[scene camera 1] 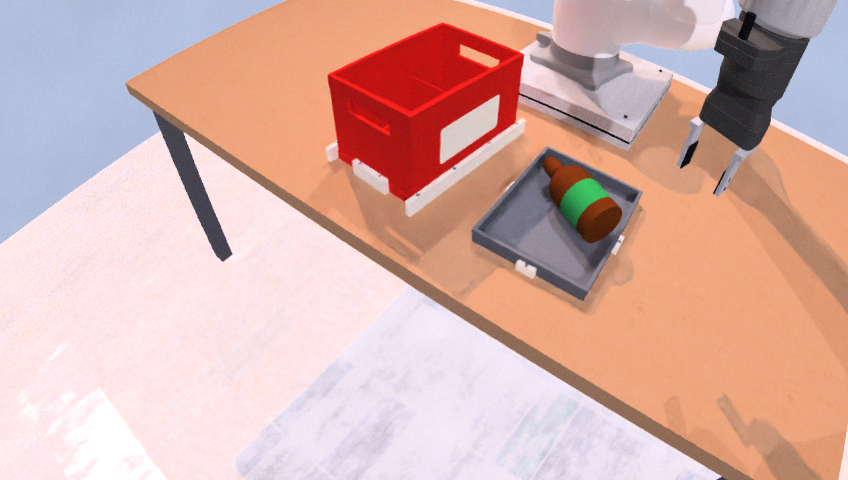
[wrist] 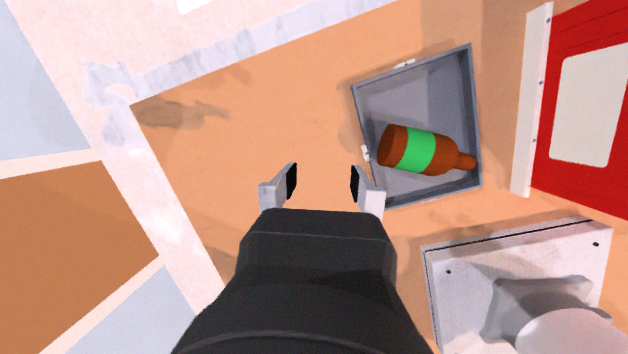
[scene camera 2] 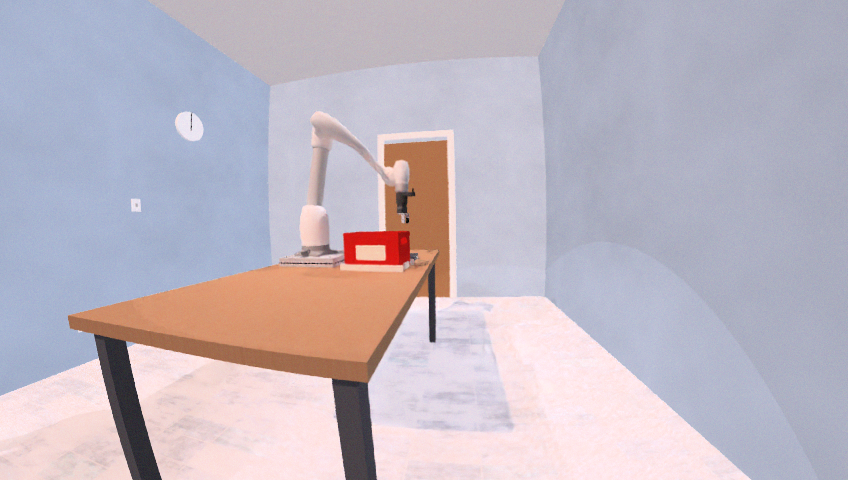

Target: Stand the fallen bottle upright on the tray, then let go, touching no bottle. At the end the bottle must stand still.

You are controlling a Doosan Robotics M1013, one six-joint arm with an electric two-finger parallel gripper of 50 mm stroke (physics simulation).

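Frame: origin at the arm's base, x left, y back, z up, level; centimetres.
Seen in the pictures: gripper, between the fingertips: (scene camera 1: 700, 177) (wrist: 323, 175) (scene camera 2: 405, 223); arm's base, origin of its link: (scene camera 1: 582, 63) (wrist: 528, 309) (scene camera 2: 316, 254).
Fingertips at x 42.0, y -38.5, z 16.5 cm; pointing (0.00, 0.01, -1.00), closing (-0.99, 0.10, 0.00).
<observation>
Pixels of each thing's top centre, then the offset from my fingertips to it.
- brown bottle with a green band, centre of its top: (scene camera 1: 579, 174) (wrist: 439, 158) dx -17.8, dy +2.5, dz -13.6 cm
- grey tray, centre of its top: (scene camera 1: 566, 208) (wrist: 421, 138) dx -17.2, dy -0.1, dz -18.9 cm
- red crate, centre of its top: (scene camera 1: 429, 61) (scene camera 2: 377, 232) dx -45.3, dy -4.1, dz -4.0 cm
A brown bottle with a green band (scene camera 1: 586, 200) (wrist: 420, 151) lies on its side in the grey tray (scene camera 1: 529, 258) (wrist: 475, 115). In the wrist view its neck points right, toward the red crate, and its base lies near the tray's left wall. In scene camera 1 the neck is at the tray's far corner. My gripper (scene camera 1: 702, 178) (wrist: 323, 175) (scene camera 2: 405, 221) is open and empty. It hangs above the table, beside the tray on the side of the bottle's base, and touches nothing. The bottle does not show in scene camera 2.
A red crate (scene camera 1: 371, 145) (scene camera 2: 389, 255) (wrist: 542, 165) stands beside the tray, with white strips (scene camera 1: 464, 169) (wrist: 531, 100) along its foot. The robot's base plate (scene camera 1: 648, 98) (wrist: 435, 300) is behind the tray. Small white blocks (scene camera 1: 525, 268) (wrist: 365, 152) sit against the tray's outer walls.
</observation>
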